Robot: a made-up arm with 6 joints.
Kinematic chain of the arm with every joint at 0, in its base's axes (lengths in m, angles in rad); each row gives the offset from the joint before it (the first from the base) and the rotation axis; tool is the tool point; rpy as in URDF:
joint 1: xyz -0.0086 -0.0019 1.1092 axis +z
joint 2: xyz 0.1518 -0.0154 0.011 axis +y
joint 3: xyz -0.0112 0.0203 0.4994 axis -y
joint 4: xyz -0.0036 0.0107 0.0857 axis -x
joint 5: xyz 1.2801 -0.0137 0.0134 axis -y
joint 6: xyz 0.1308 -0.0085 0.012 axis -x
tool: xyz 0.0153 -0.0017 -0.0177 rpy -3.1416 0 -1.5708
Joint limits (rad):
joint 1: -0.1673..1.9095
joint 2: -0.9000..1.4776
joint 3: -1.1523..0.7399
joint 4: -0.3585..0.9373
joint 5: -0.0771..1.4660
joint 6: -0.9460..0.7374
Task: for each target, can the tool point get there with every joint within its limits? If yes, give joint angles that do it. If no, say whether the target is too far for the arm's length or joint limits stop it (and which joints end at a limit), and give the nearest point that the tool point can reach.
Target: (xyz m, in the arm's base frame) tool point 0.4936 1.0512 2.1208
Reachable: yes | joints 1.1462 -0.4275 -0.1795 -0.1300 1.2389 -0.2120
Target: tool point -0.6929 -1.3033 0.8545
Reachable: no: joint limits stop it (at a limit: joint 2, joint 3, joint 4, joint 5) | nearest point -0.2673 -0.4939 0.4176 | short by 1.013 m
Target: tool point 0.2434 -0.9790 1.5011
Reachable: no: joint limits stop it (at a limit: joint 1, joint 2, joint 4, joint 5, joint 6) | nearest point 1.0194 -0.2497 1.5787 | short by 1.068 m
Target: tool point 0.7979 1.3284 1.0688
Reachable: yes | joints 1.0448 0.2264 -0.2877 -0.2176 0.6033 0.1157
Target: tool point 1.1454 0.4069 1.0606
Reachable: yes | joints 0.2797 -0.3800 -0.9272 0.6362 1.0631 0.3413
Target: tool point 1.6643 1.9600 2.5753
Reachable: no: too far | nearest point 1.1044 1.3034 2.0578 | short by 1.006 m
